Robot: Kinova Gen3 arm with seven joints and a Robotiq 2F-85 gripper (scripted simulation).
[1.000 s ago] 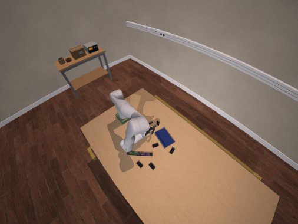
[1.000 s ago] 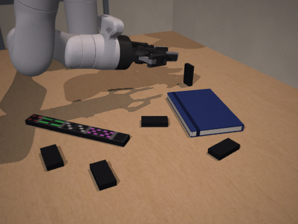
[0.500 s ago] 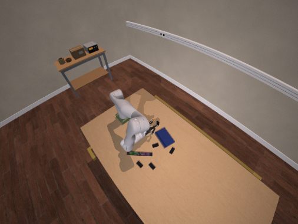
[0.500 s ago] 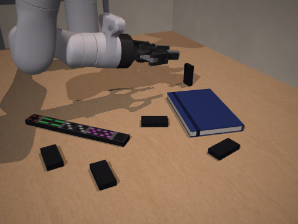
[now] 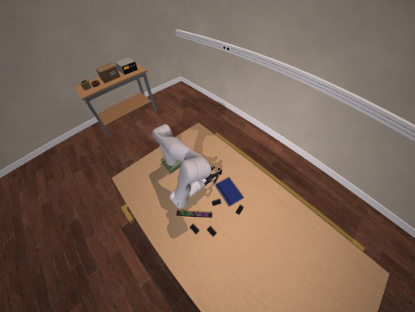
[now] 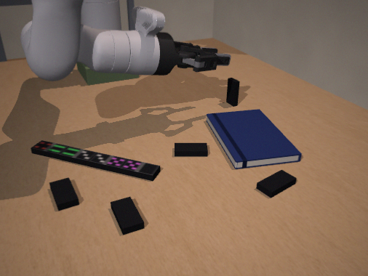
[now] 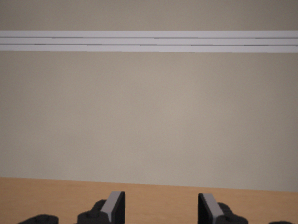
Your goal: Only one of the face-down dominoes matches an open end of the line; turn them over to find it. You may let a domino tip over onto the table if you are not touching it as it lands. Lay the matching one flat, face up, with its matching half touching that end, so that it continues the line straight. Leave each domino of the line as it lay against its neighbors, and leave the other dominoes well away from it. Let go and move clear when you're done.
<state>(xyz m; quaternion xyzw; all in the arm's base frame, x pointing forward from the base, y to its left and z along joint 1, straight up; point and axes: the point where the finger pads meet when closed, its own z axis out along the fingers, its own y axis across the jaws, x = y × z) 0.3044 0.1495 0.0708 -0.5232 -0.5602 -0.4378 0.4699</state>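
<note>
The purple domino lies 10 mm behind my hand, 50 mm to the left of it and 90 mm below it. Round my hand: blue book (140 mm ahead, 110 mm below).
</note>
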